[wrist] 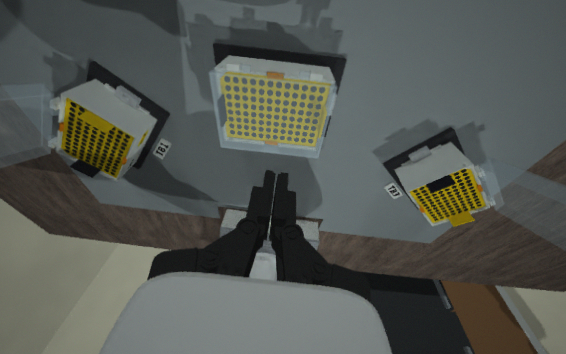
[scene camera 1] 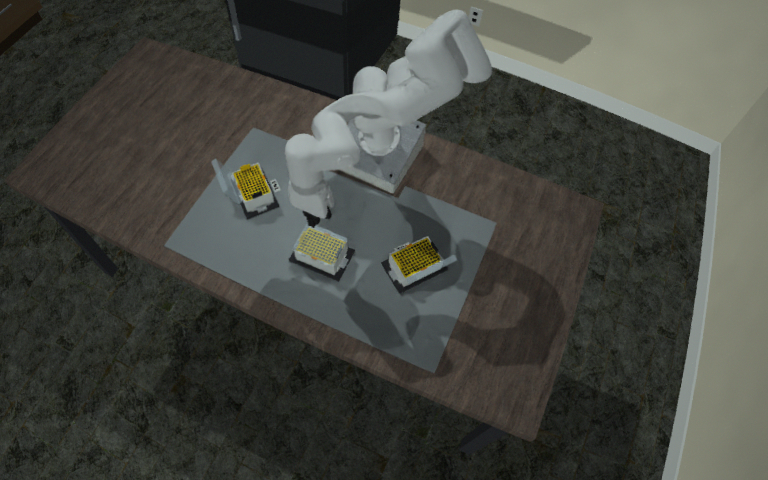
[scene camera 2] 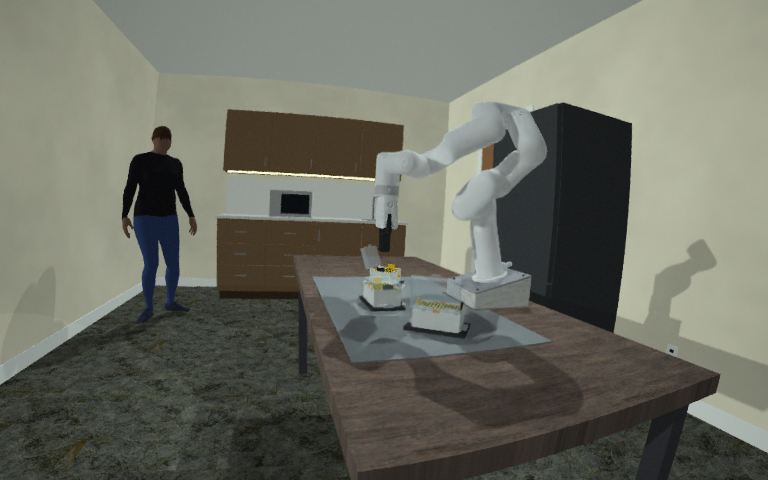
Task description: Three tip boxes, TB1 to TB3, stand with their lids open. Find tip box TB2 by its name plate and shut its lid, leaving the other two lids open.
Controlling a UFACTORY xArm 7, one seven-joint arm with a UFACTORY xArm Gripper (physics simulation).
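Pixels of known places: gripper, between the fingertips: [wrist: 274, 184] [scene camera 1: 314, 222] [scene camera 2: 383, 251]; arm's base, origin of its link: [wrist: 263, 269] [scene camera 1: 379, 137] [scene camera 2: 489, 276].
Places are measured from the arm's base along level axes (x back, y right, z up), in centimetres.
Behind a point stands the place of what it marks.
Observation:
The middle tip box [scene camera 1: 321, 250] @[x -42.2, y 0.1, z -0.4 cm] [scene camera 2: 382, 296] @[x -42.0, y -4.5, z -4.1 cm] [wrist: 275, 110] @[x -41.4, y 1.9, z -0.3 cm] has its clear lid down flat over the yellow rack; its name plate does not show, but the other two plates read TB1 and TB3. TB1 [scene camera 1: 416, 261] [scene camera 2: 437, 320] @[x -35.8, y -27.4, z -4.7 cm] [wrist: 112, 110] @[x -38.0, y -19.9, z -4.0 cm] stands at the wrist view's left, its clear lid [scene camera 1: 448, 260] @[x -35.9, y -32.3, z 6.3 cm] [wrist: 25, 120] @[x -37.8, y -28.5, z -0.4 cm] open outward. TB3 [scene camera 1: 259, 200] @[x -32.4, y 24.8, z -3.8 cm] [wrist: 432, 165] @[x -32.9, y 25.2, z -4.6 cm] stands at the wrist view's right, its lid [scene camera 1: 219, 175] @[x -34.6, y 34.6, z 6.3 cm] [scene camera 2: 370, 256] @[x -33.4, y 34.9, z 2.3 cm] [wrist: 525, 200] @[x -32.9, y 34.7, z 1.1 cm] open. My gripper [scene camera 1: 311, 223] @[x -39.6, y 2.7, z 8.5 cm] [scene camera 2: 384, 250] @[x -39.6, y 2.7, z 8.5 cm] [wrist: 274, 184] @[x -39.6, y 2.7, z 8.5 cm] is shut and empty, above and beside the middle box on the arm base's side, apart from it.
The boxes stand on black bases on a grey mat [scene camera 1: 226, 243] @[x -47.0, y 28.8, z -8.1 cm] [scene camera 2: 368, 348] @[x -55.1, y -32.8, z -8.1 cm] on the wooden table [scene camera 1: 124, 113] @[x -15.3, y 91.1, z -8.4 cm] [scene camera 2: 396, 435] @[x -60.8, y -62.9, z -8.4 cm]. The arm's base block [scene camera 1: 390, 169] @[x -8.7, y -7.0, z -2.0 cm] [scene camera 2: 492, 294] @[x -6.2, y -10.4, z -3.6 cm] stands at the mat's edge. A person [scene camera 2: 157, 186] stands beyond the table, and a dark cabinet [scene camera 2: 589, 215] stands behind the arm.

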